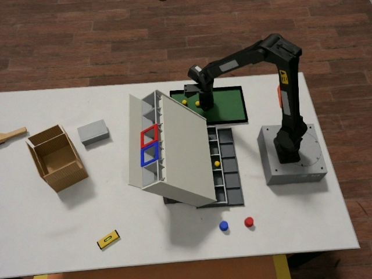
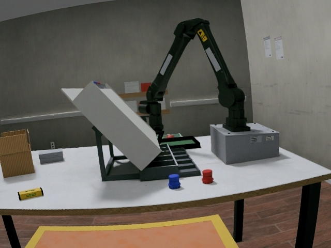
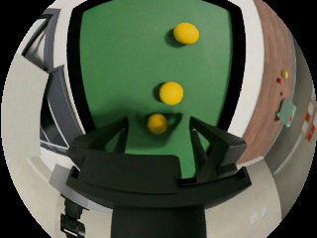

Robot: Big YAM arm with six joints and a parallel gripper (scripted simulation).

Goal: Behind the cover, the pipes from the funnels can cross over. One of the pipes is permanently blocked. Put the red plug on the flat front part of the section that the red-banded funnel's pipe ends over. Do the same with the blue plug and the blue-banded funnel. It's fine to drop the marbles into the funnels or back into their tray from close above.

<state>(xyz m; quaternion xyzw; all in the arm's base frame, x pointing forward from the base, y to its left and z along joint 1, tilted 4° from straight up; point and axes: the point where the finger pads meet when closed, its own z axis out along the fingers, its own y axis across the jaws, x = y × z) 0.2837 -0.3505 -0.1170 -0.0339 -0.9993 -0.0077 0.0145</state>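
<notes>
Right now my hand is 10 mm past the green marble tray and 20 mm above it. The rest, counted from my hand: white sloped cover (130 mm ahead, 320 mm to the left, 180 mm above); then cardboard box (690 mm ahead, 230 mm to the left, 40 mm above).
</notes>
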